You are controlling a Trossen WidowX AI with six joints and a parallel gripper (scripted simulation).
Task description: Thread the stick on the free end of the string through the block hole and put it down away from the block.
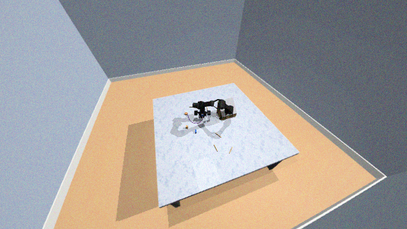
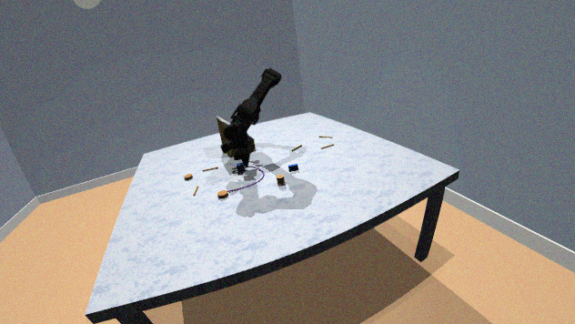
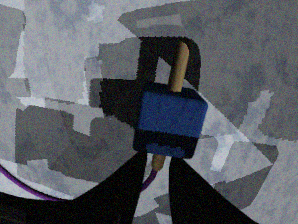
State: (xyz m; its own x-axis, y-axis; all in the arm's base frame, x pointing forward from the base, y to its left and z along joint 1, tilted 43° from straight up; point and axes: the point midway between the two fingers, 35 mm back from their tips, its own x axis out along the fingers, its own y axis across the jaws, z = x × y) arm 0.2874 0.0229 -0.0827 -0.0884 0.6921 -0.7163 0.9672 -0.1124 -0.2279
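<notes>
My gripper tip is now 10 mm to the left of the thin stick. Round my gripper tip: blue block (30 mm to the right, 10 mm behind); short wooden cylinder (200 mm ahead, 90 mm to the left).
</notes>
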